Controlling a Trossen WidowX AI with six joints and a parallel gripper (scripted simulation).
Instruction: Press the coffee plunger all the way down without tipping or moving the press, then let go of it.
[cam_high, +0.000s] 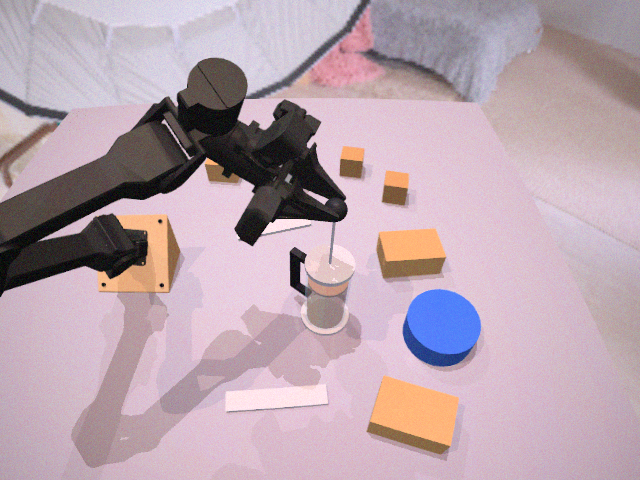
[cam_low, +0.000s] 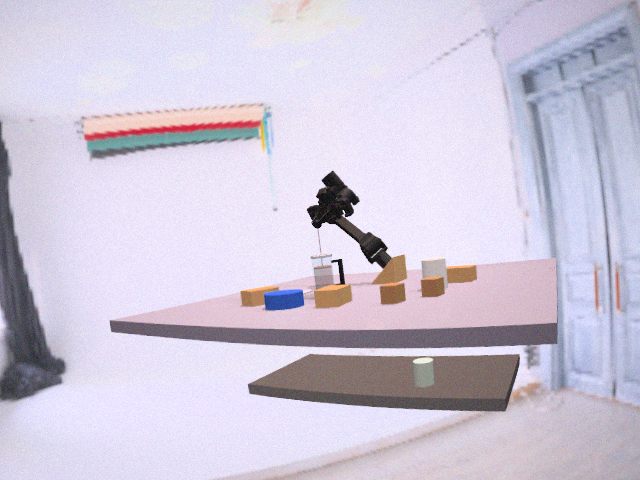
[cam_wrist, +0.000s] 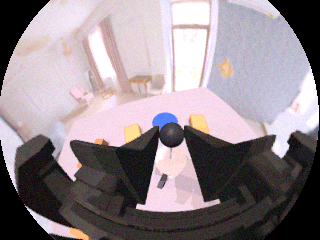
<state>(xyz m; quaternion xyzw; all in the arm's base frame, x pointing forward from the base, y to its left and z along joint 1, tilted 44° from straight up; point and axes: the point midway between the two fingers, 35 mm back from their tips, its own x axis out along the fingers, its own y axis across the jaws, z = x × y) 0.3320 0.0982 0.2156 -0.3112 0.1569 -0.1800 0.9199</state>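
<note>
Right now the glass coffee press is 120 mm below my gripper tip, 20 mm behind it and 10 mm to the left of it. Round my gripper tip: blue disc: 220 mm below, 170 mm ahead, 30 mm to the right; white cylinder: 360 mm to the left, 200 mm below, 110 mm behind.
</note>
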